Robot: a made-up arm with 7 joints. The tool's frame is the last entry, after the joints. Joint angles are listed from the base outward. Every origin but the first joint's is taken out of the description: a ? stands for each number. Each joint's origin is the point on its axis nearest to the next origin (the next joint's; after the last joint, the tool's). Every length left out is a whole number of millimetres.
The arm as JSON. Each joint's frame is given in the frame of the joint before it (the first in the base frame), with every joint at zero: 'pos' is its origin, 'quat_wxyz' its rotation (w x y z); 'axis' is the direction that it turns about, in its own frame. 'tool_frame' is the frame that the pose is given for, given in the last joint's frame.
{
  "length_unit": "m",
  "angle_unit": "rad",
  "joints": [
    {
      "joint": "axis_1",
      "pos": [
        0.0,
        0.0,
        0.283
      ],
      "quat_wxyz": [
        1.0,
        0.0,
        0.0,
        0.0
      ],
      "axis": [
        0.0,
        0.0,
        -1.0
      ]
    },
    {
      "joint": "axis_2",
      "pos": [
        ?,
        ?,
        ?
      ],
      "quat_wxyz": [
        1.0,
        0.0,
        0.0,
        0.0
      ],
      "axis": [
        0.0,
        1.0,
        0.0
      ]
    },
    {
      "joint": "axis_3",
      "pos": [
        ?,
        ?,
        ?
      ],
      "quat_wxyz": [
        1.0,
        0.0,
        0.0,
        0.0
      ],
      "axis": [
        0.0,
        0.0,
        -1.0
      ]
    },
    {
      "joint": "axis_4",
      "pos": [
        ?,
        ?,
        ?
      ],
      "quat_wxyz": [
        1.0,
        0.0,
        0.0,
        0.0
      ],
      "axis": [
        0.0,
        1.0,
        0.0
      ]
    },
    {
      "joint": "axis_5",
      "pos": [
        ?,
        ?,
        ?
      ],
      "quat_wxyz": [
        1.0,
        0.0,
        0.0,
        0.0
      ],
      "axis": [
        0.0,
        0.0,
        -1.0
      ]
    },
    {
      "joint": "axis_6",
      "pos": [
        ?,
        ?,
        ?
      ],
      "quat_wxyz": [
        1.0,
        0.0,
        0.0,
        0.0
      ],
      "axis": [
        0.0,
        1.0,
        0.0
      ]
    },
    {
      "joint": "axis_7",
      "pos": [
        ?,
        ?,
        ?
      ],
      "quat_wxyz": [
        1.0,
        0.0,
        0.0,
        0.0
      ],
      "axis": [
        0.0,
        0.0,
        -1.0
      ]
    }
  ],
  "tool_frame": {
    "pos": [
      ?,
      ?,
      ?
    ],
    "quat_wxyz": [
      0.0,
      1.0,
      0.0,
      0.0
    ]
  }
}
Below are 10 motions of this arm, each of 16 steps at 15 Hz.
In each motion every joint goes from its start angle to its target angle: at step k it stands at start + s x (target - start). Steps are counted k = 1, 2, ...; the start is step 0. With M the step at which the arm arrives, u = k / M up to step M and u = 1 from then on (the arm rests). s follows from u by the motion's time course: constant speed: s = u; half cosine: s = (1 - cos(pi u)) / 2; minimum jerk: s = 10 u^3 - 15 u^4 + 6 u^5.
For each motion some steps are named. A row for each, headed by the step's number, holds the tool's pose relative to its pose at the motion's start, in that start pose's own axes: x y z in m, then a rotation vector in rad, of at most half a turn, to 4 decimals.
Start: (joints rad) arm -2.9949 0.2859 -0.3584 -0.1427 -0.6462 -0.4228 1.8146
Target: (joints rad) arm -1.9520 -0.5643 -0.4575 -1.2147 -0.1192 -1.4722 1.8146
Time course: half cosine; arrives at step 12
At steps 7, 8, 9, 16:
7: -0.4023 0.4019 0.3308 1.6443 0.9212 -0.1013
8: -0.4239 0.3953 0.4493 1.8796 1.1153 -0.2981
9: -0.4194 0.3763 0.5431 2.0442 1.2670 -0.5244
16: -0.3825 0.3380 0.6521 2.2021 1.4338 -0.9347

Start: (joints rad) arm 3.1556 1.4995 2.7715 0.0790 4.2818 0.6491 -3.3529
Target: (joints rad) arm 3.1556 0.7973 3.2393 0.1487 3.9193 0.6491 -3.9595
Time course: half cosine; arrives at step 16
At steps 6, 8, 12, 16:
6: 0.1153 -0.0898 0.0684 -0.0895 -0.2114 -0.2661
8: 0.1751 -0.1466 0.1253 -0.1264 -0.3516 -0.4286
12: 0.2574 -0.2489 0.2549 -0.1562 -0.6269 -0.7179
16: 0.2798 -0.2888 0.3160 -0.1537 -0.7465 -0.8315

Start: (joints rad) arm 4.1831 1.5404 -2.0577 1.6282 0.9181 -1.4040 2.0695
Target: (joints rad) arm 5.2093 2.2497 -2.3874 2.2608 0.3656 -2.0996 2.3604
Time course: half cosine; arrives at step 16
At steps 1, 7, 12, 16:
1: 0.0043 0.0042 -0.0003 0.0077 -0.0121 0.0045
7: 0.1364 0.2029 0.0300 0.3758 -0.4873 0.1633
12: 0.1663 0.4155 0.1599 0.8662 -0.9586 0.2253
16: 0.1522 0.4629 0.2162 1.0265 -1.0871 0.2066

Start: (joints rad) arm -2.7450 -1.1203 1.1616 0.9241 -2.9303 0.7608 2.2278
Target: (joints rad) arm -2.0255 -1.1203 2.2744 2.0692 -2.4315 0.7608 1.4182
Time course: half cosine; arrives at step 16
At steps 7, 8, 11, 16:
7: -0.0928 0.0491 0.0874 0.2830 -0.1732 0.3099
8: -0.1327 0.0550 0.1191 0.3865 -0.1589 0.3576
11: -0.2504 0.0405 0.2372 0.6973 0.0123 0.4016
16: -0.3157 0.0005 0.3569 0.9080 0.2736 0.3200

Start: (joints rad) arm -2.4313 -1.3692 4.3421 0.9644 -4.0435 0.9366 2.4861
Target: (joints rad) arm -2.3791 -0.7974 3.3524 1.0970 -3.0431 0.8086 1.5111
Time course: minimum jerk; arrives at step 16
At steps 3, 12, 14, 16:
3: 0.0012 -0.0007 -0.0010 0.0071 -0.0245 -0.0613
12: -0.0389 -0.1582 -0.0073 -0.0990 -0.4632 -1.2246
14: -0.0565 -0.1859 -0.0053 -0.1411 -0.5180 -1.3379
16: -0.0601 -0.1911 -0.0048 -0.1495 -0.5284 -1.3582

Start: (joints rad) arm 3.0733 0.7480 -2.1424 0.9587 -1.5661 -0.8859 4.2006
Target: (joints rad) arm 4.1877 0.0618 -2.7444 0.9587 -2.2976 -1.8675 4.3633
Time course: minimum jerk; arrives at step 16
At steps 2, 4, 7, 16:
2: 0.0013 0.0030 0.0059 -0.0058 -0.0091 0.0014
4: 0.0046 0.0166 0.0374 -0.0412 -0.0564 0.0129
7: -0.0195 0.0324 0.1236 -0.2032 -0.1930 0.0897
16: -0.1270 -0.0600 0.1908 -0.8906 -0.5070 0.3433

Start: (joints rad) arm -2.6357 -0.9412 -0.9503 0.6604 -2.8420 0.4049 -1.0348
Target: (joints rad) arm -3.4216 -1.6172 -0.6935 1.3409 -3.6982 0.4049 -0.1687
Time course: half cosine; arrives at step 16
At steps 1, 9, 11, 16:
1: 0.0019 0.0033 0.0004 0.0015 -0.0030 -0.0004
9: 0.1598 0.1530 0.0893 0.0107 -0.2407 0.0195
11: 0.2146 0.1742 0.1399 -0.0246 -0.3316 0.0288
16: 0.2775 0.1825 0.2153 -0.0938 -0.4497 0.0296

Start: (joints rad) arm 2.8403 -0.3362 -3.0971 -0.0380 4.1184 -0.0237 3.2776
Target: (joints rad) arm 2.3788 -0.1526 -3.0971 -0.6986 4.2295 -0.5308 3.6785
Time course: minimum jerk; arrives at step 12
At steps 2, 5, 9, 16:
2: -0.0066 0.0112 0.0003 0.0224 -0.0008 0.0017
5: -0.0463 0.1144 0.0166 0.2157 -0.0419 -0.0069
9: -0.0305 0.2853 0.0977 0.4993 -0.2483 -0.1266
16: -0.0159 0.3108 0.1187 0.5383 -0.3023 -0.1637

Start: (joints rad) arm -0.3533 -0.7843 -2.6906 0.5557 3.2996 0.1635 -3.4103
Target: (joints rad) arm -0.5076 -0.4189 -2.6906 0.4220 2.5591 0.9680 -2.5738
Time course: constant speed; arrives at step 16
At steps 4, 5, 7, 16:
4: -0.1102 0.0009 0.0187 0.0102 0.3328 -0.0018
5: -0.1367 0.0038 0.0270 0.0272 0.4152 -0.0034
7: -0.1874 0.0129 0.0476 0.0785 0.5759 -0.0095
16: -0.3505 0.0947 0.1880 0.5729 1.1392 -0.1255

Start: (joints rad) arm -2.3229 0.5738 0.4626 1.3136 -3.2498 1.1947 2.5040
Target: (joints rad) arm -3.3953 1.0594 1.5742 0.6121 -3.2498 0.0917 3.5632
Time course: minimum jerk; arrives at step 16
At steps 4, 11, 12, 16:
4: 0.0306 -0.0269 -0.0117 -0.0352 -0.0884 0.1378
11: 0.1335 -0.4022 0.0146 -0.6368 -0.2093 1.1943
12: 0.1263 -0.4547 0.0360 -0.7057 -0.1523 1.3093
16: 0.1094 -0.5252 0.0725 -0.7878 -0.0515 1.4625

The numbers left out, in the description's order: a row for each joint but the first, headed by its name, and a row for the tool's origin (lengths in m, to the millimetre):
axis_2: 0.0 -0.012 0.0
axis_3: 0.0 0.0 0.316
axis_4: 0.0 -0.01 0.0
axis_5: 0.0 0.0 0.255
axis_6: 0.0 0.0 0.0
axis_7: 0.0 0.0 0.157
tool: 0.0 0.0 0.0

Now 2 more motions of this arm.
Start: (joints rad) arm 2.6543 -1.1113 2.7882 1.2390 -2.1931 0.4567 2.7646
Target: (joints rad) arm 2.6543 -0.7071 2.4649 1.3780 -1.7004 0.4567 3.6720
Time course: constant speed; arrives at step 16
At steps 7, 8, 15, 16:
7: -0.0975 -0.0626 0.0208 -0.1306 0.1681 0.6180
8: -0.1104 -0.0724 0.0253 -0.1432 0.1971 0.7090
15: -0.1902 -0.1469 0.0671 -0.1824 0.4308 1.3603
16: -0.1999 -0.1582 0.0744 -0.1805 0.4683 1.4550

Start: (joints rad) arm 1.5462 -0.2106 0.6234 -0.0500 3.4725 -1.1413 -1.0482
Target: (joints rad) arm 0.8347 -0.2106 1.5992 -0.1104 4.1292 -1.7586 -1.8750
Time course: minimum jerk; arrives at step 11
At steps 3, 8, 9, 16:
3: 0.0120 -0.0267 -0.0048 -0.1314 -0.0639 -0.0698
8: 0.0617 -0.1485 0.0261 -0.7164 -0.7244 -0.5280
9: 0.0636 -0.1565 0.0346 -0.7522 -0.8288 -0.5793
16: 0.0642 -0.1601 0.0394 -0.7678 -0.8868 -0.6062

